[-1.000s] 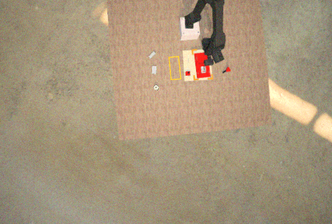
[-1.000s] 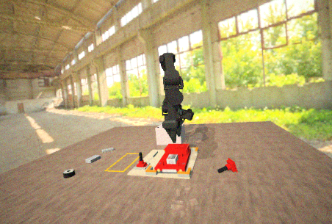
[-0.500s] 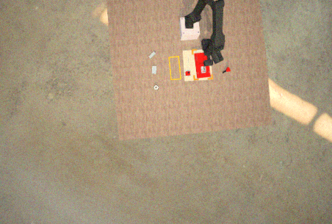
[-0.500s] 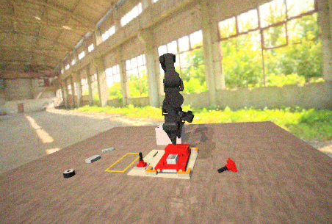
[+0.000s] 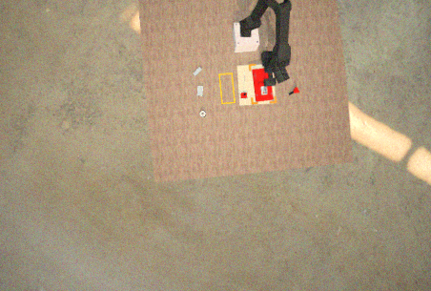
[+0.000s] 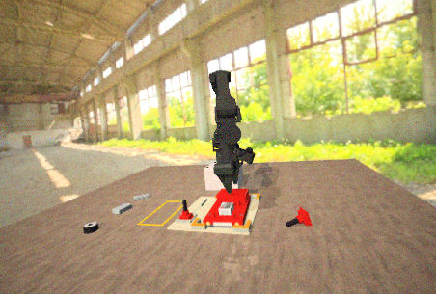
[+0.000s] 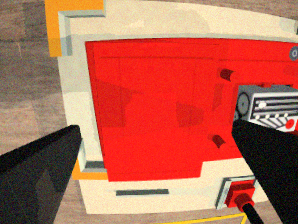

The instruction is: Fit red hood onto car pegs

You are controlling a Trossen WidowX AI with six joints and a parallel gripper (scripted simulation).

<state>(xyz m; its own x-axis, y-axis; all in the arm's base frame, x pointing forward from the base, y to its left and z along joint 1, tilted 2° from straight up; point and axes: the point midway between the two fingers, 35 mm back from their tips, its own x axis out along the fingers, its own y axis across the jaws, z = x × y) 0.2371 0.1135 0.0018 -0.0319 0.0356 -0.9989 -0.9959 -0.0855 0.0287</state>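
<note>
Now: the red hood 2 cm below my gripper tip. From my gripper tip the other things lie so: engine block: 9 cm ahead, 4 cm below, 1 cm to the left.
</note>
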